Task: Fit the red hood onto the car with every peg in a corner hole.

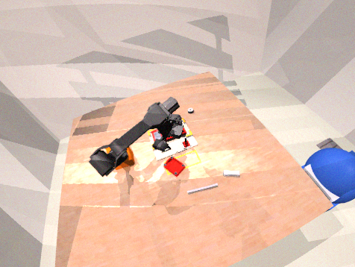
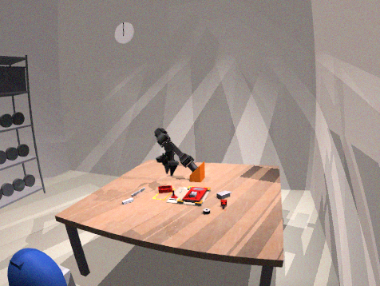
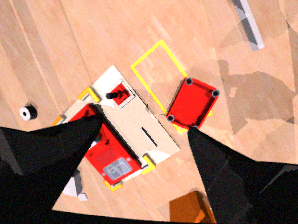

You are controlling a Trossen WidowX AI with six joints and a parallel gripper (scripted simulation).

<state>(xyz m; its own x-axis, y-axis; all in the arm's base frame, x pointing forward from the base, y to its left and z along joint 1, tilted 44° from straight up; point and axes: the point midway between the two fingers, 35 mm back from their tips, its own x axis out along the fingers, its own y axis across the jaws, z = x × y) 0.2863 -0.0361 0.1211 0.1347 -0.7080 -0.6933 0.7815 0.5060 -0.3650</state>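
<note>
My gripper tip is now 5 cm past the red hood, 5 cm to the left of it and 13 cm above it. Round my gripper tip: grey rod 3 cm ahead, 23 cm to the right, 13 cm below.
</note>
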